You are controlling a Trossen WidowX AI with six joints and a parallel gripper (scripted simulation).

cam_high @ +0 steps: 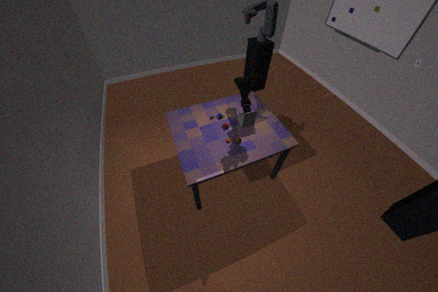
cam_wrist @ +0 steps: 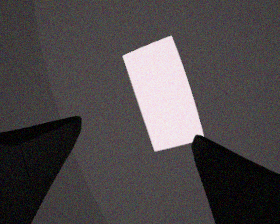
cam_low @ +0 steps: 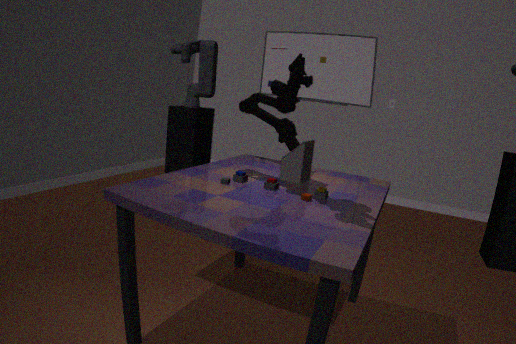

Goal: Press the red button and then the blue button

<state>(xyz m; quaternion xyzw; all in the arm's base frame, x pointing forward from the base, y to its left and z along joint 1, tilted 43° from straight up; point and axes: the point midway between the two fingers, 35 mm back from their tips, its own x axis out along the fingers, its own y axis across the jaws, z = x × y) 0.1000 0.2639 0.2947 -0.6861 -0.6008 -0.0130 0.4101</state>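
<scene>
My gripper tip is now 54 cm above the red button, 15 cm short of it and 3 cm to the left of it. From my gripper tip the other things lie so: blue button (54 cm below, 18 cm to the right, 14 cm ahead); then yellow-topped piece (54 cm below, 19 cm to the left, 14 cm ahead); then orange-topped piece (56 cm below, 21 cm ahead, 14 cm to the left).
</scene>
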